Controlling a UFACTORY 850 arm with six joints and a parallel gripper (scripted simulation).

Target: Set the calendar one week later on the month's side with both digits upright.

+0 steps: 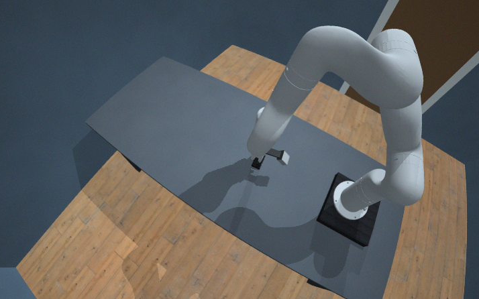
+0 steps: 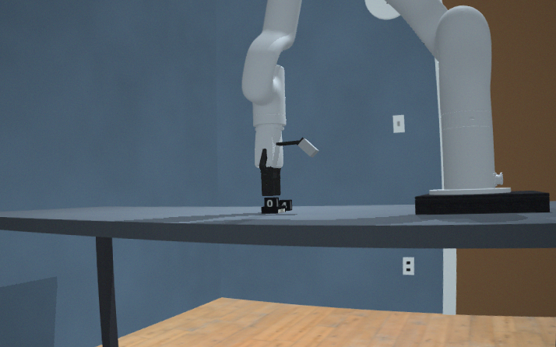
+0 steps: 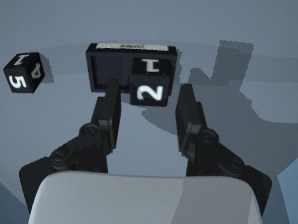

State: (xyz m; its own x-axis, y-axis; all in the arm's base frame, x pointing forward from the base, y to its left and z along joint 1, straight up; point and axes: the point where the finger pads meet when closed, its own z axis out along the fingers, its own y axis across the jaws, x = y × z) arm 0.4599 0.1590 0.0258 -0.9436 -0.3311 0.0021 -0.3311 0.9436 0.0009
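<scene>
The calendar cube is 40 mm below my hand. From my hand the other things lie so: black tray 20 mm to the right, 50 mm below.
</scene>
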